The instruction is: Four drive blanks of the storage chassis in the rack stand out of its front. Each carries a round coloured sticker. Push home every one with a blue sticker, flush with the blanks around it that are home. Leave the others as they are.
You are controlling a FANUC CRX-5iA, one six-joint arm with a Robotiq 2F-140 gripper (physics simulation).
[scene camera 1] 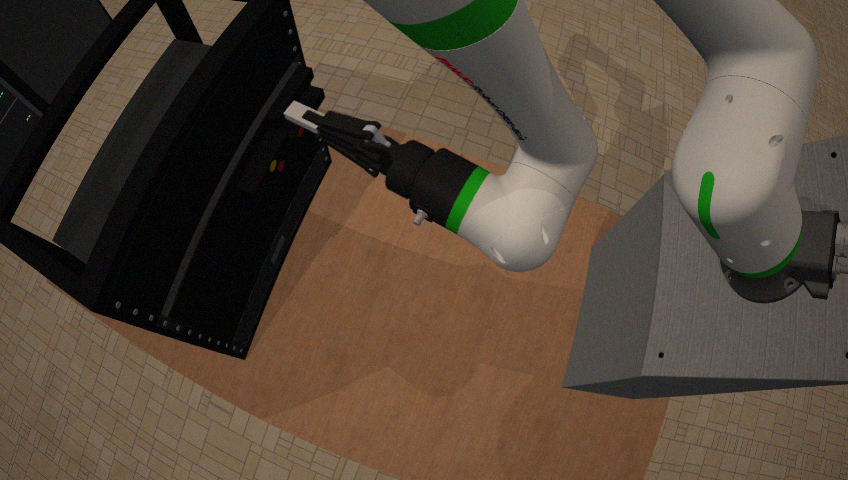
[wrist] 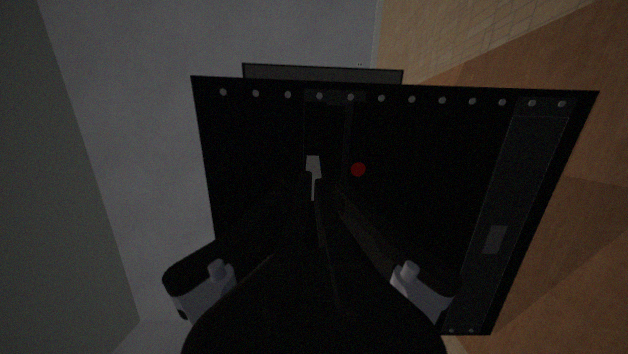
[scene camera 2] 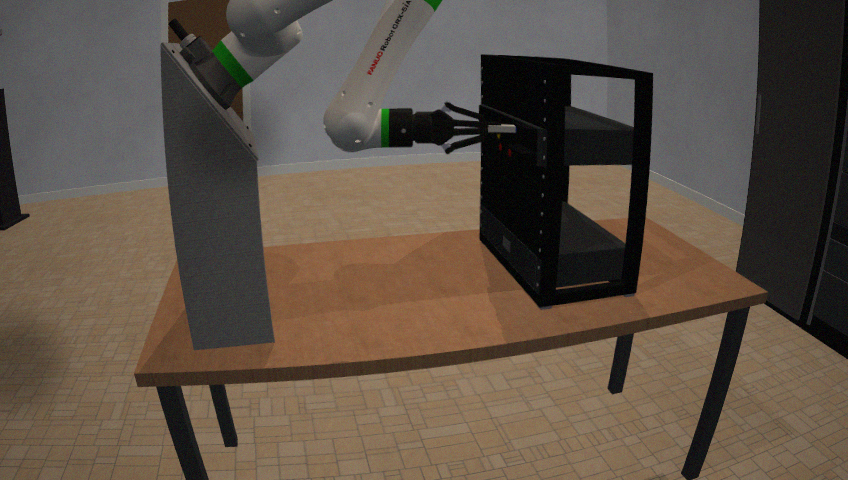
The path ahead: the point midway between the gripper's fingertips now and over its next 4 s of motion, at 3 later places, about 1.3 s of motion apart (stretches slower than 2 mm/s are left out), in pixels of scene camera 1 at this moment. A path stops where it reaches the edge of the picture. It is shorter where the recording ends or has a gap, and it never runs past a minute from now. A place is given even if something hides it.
The gripper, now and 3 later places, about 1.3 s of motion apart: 289,109; 284,108; 280,106; 288,97
